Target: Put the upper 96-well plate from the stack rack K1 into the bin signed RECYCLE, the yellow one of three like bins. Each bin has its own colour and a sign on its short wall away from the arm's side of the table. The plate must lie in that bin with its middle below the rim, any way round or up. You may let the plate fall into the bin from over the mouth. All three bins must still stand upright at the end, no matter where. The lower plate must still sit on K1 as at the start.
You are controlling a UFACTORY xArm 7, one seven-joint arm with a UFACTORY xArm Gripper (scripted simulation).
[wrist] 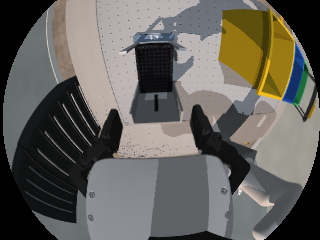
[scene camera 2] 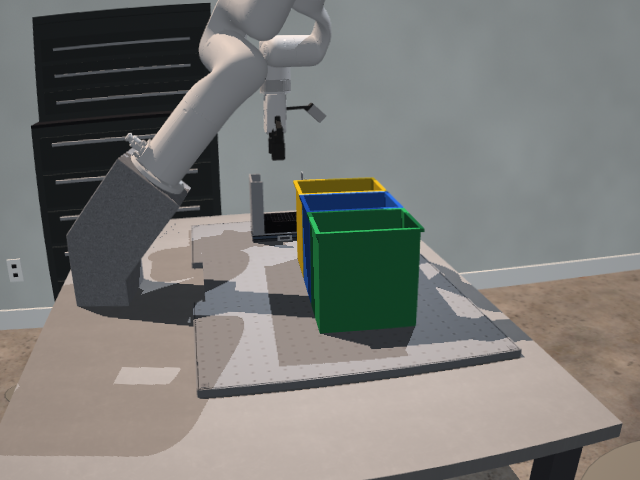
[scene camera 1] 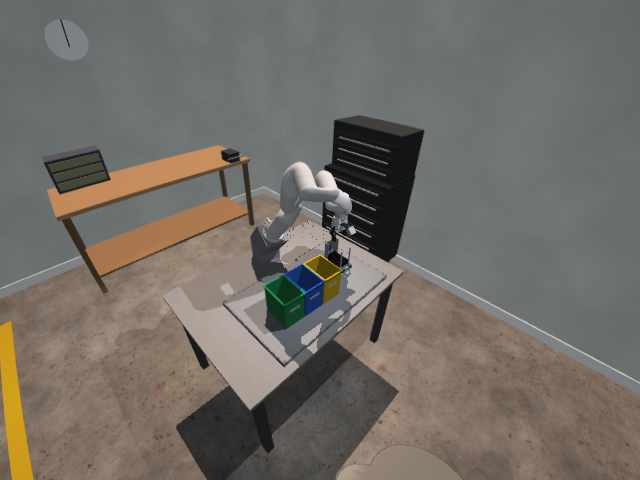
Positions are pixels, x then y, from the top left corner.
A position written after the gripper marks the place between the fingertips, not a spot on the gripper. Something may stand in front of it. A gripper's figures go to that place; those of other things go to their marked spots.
Scene:
The gripper (scene camera 2: 276,156) is 1.52 m from the lens. A yellow bin (scene camera 2: 321,186) is 1.36 m from the lens. A blue bin (scene camera 2: 366,200) is 1.25 m from the lens.

